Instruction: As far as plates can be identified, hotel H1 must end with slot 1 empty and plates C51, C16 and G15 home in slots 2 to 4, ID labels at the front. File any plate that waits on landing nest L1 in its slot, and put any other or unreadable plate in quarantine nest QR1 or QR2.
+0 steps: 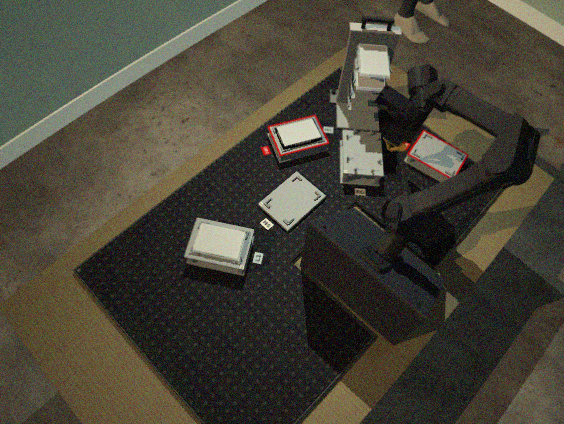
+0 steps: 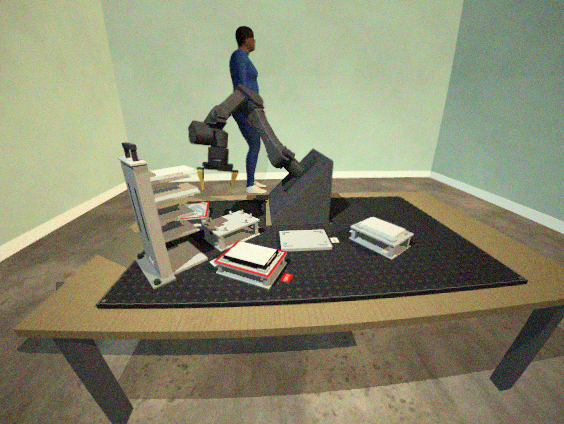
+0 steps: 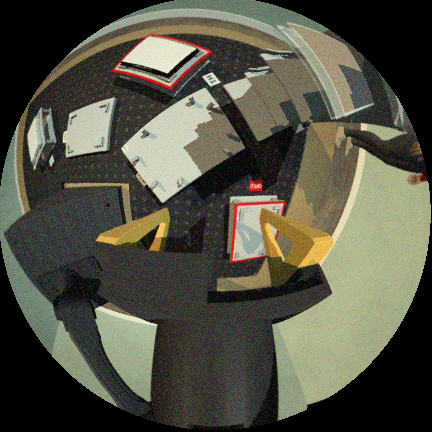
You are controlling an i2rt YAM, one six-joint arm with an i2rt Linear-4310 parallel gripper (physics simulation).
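Places are measured from the arm's base along level axes (x ahead, y up, z right), in millimetres.
Pixels of known places: gripper, fingertip midpoint: (image 1: 397, 137) (image 2: 217, 191) (image 3: 214, 212); arm's base at its link origin: (image 1: 380, 256) (image 2: 300, 174) (image 3: 68, 276).
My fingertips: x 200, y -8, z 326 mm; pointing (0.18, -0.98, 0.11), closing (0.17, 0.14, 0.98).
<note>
Ahead of a thing's pixels: the offset from my fingertips to its top centre. "*": to the spot under its first point.
Hotel H1 (image 1: 346, 75) (image 2: 145, 215) stands with white plates @(dx +184, dy +119, dz +80 mm) (image 1: 374, 61) (image 2: 172, 173) on its upper two levels; their IDs are unreadable and I make out no plates lower down. A white plate @(dx +141, dy -85, dz -557 mm) (image 1: 218, 240) (image 2: 384, 227) lies on landing nest L1 @(* dx +166, dy -99, dz -633 mm) (image 1: 191, 254); its ID is unreadable. A white plate with a black base @(dx +255, dy -95, dz -135 mm) (image 1: 298, 134) (image 2: 251, 253) (image 3: 159, 52) sits on red-edged QR1 @(dx +255, dy -104, dz -135 mm) (image 1: 305, 149). Red-edged QR2 @(dx -97, dy -104, dz +135 mm) (image 1: 435, 150) (image 3: 255, 220) is bare. My gripper (image 2: 217, 190) (image 3: 214, 212) is open and empty, beside the hotel's shelves, above the area between regrip stand and QR2.
The regrip stand RG @(dx +66, dy -74, dz -50 mm) (image 1: 360, 155) (image 2: 232, 223) (image 3: 172, 142) stands in front of the hotel. A flat pale nest @(dx +113, dy -132, dz -302 mm) (image 1: 292, 200) (image 2: 305, 240) (image 3: 91, 127) lies between it and L1. The dark arm base (image 1: 370, 270) (image 2: 305, 195) rises beside them. A person (image 2: 243, 75) stands behind the table.
</note>
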